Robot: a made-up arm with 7 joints.
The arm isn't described. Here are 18 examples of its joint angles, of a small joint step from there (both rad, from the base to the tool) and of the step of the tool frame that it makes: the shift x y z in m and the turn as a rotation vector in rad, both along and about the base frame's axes.
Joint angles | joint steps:
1: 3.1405 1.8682 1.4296 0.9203 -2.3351 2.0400 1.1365 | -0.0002 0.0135 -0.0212 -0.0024 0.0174 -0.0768 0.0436
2: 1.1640 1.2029 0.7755 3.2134 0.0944 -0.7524 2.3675 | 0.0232 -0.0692 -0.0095 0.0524 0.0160 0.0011 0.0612
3: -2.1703 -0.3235 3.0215 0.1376 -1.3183 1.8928 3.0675 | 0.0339 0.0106 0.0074 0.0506 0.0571 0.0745 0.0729
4: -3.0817 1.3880 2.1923 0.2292 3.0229 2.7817 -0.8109 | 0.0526 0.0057 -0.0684 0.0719 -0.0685 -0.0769 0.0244
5: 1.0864 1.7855 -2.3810 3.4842 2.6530 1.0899 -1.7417 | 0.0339 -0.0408 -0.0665 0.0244 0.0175 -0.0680 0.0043
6: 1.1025 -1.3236 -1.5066 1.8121 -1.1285 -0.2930 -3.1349 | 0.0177 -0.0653 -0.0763 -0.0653 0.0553 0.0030 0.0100
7: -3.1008 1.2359 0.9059 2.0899 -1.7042 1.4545 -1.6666 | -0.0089 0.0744 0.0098 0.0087 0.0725 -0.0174 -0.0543
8: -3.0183 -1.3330 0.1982 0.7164 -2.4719 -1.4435 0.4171 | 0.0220 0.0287 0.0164 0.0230 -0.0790 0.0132 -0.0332
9: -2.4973 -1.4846 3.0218 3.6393 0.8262 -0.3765 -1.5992 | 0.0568 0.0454 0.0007 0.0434 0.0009 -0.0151 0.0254
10: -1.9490 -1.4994 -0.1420 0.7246 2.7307 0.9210 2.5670 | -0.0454 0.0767 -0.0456 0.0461 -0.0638 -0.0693 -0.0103
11: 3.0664 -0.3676 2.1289 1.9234 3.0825 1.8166 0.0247 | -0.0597 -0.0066 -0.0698 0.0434 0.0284 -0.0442 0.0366
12: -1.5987 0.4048 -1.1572 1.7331 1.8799 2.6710 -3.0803 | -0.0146 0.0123 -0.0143 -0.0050 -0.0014 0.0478 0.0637
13: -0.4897 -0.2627 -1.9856 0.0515 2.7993 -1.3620 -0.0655 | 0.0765 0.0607 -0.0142 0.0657 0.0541 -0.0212 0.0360
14: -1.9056 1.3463 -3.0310 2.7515 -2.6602 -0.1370 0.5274 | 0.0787 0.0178 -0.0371 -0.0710 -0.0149 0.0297 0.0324
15: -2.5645 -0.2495 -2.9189 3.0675 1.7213 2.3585 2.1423 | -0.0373 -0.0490 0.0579 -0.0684 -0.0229 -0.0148 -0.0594
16: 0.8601 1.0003 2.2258 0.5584 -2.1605 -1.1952 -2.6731 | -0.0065 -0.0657 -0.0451 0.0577 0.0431 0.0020 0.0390
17: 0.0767 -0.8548 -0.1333 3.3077 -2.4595 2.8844 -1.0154 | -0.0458 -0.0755 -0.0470 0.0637 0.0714 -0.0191 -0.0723
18: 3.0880 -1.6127 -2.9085 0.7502 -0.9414 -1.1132 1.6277 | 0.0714 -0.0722 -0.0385 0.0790 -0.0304 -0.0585 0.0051
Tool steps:
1: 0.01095 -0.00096 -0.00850 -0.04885 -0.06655 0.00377
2: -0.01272 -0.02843 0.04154 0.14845 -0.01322 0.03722
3: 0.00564 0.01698 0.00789 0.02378 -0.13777 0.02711
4: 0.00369 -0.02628 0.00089 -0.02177 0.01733 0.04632
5: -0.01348 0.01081 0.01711 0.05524 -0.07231 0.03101
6: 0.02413 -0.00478 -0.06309 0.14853 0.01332 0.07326
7: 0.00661 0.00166 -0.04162 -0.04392 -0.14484 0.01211
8: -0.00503 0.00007 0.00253 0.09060 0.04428 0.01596
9: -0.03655 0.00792 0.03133 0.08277 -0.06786 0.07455
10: -0.02549 -0.00955 0.00660 0.08949 -0.05007 -0.11873
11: -0.03752 -0.02432 0.01742 -0.00604 0.00275 -0.09057
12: -0.00563 0.00731 -0.00389 0.08004 -0.00453 0.01689
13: -0.00708 -0.01976 0.00569 0.03407 0.11189 -0.00864
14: 0.05005 -0.01216 0.01294 -0.01993 0.03919 0.09050
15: 0.04014 0.02543 -0.00848 -0.01460 0.08791 0.03047
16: -0.01883 0.00963 0.00528 -0.02273 -0.08356 -0.07770
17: -0.02303 0.02131 -0.05034 -0.08525 -0.11232 -0.01258
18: -0.01264 -0.00106 -0.02129 0.01373 -0.03118 0.03195
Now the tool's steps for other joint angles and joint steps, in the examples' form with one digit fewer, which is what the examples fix.
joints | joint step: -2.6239 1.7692 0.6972 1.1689 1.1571 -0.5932 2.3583 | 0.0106 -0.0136 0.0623 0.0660 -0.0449 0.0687 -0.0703
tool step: -0.0078 -0.0417 0.0087 -0.1663 -0.0155 0.0404
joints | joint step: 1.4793 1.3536 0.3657 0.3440 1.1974 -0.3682 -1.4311 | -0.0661 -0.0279 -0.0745 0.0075 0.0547 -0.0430 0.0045
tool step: 0.0309 0.0094 0.0016 0.0379 -0.1475 -0.0902
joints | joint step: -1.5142 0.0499 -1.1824 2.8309 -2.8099 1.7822 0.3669 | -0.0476 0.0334 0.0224 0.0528 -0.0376 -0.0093 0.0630
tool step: 0.0177 -0.0149 -0.0023 0.0735 0.0893 -0.0506
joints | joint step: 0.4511 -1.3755 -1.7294 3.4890 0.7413 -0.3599 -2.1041 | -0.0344 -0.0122 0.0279 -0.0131 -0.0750 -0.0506 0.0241
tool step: -0.0019 0.0192 -0.0088 0.0260 -0.0422 -0.0733
